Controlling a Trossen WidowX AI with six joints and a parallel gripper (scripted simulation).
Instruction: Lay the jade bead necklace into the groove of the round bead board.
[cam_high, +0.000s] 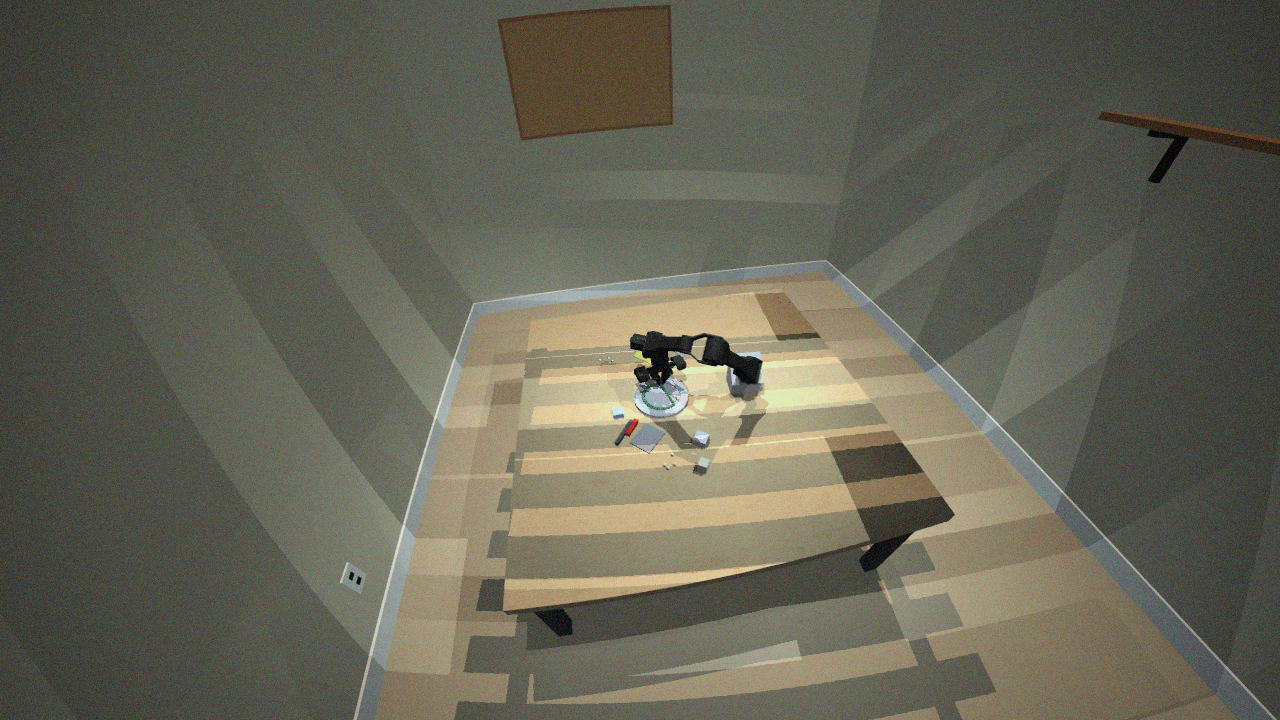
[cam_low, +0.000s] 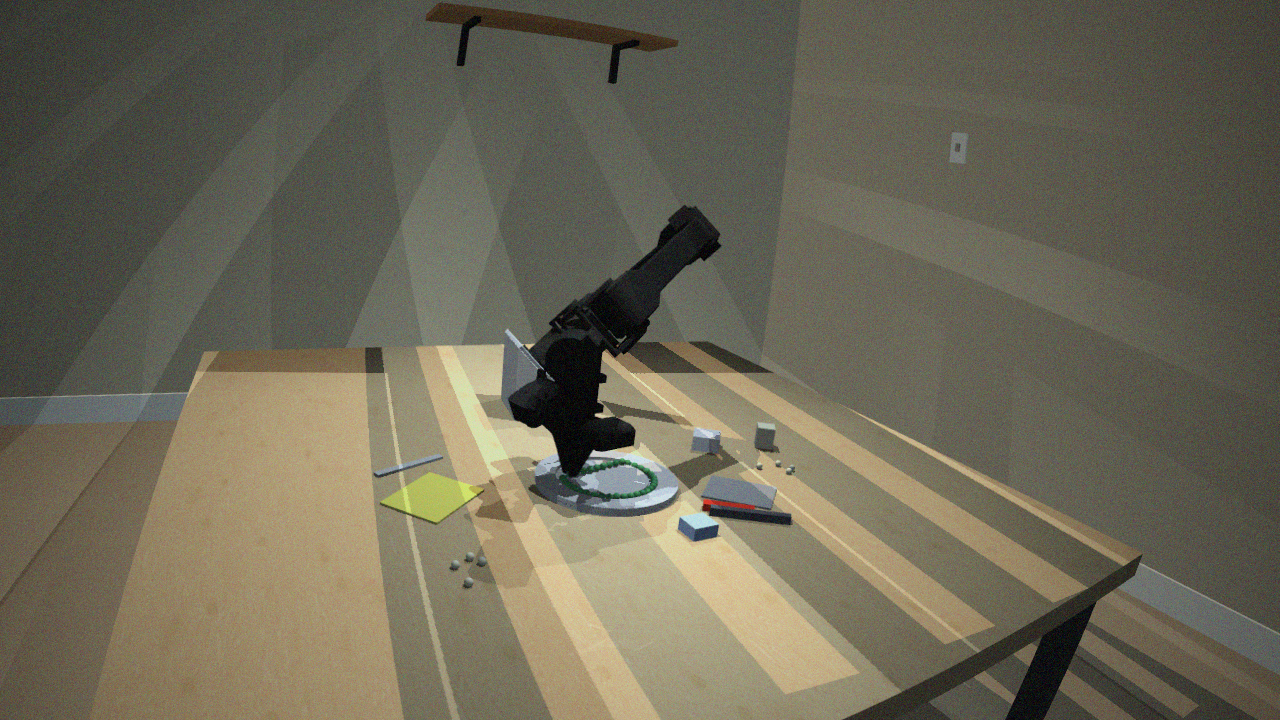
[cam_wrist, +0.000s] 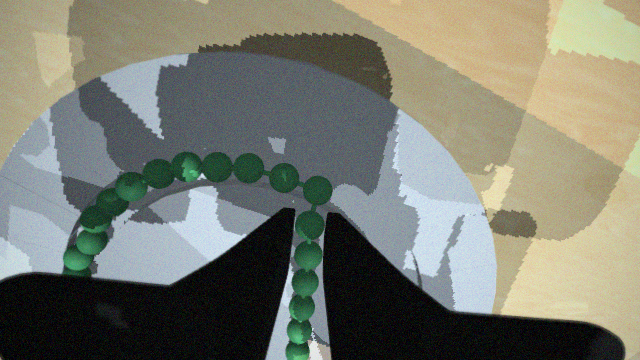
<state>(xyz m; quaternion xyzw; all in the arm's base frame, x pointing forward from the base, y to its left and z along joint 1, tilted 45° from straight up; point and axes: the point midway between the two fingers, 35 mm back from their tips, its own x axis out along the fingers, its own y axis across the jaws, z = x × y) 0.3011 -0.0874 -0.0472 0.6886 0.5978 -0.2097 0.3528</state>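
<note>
Now: the round grey bead board 1 cm ahead of my gripper tip, 5 cm to the left of it and 1 cm below it. From my gripper tip the other things lie so: grey rod: 12 cm behind, 20 cm to the right, 1 cm below; then yellow sheet: 1 cm behind, 20 cm to the right, 1 cm below; then blue block: 18 cm ahead, 8 cm to the left, 1 cm below.
</note>
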